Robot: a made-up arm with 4 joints.
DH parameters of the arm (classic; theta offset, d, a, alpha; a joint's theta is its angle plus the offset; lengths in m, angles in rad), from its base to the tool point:
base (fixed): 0 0.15 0 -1.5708
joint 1: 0 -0.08 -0.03 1.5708
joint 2: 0 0.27 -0.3 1.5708
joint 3: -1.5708 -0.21 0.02 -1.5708
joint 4: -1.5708 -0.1 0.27 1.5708
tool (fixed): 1.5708 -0.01 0 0
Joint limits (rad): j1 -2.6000..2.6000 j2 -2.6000..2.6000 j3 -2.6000..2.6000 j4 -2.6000..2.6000
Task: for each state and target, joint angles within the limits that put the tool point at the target. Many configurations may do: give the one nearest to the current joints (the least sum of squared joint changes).
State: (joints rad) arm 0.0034 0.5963 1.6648 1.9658
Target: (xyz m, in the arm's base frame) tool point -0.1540 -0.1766 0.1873
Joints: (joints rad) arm -0.0996 1.2136 1.0292 1.0242
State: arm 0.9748 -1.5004 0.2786 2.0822
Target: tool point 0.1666 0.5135 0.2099
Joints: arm 0.5031 -0.9950 -0.1231 2.6000
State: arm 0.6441 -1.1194 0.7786 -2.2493
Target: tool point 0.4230 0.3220 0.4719
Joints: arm -0.1336 -1.7000 0.9519 -2.6000
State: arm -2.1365 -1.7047 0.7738 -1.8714
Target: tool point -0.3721 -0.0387 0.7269
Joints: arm -1.6383 -2.4589 0.8270 -2.2226
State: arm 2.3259 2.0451 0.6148 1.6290
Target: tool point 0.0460 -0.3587 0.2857
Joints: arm 2.0647 1.9804 0.6250 1.5451
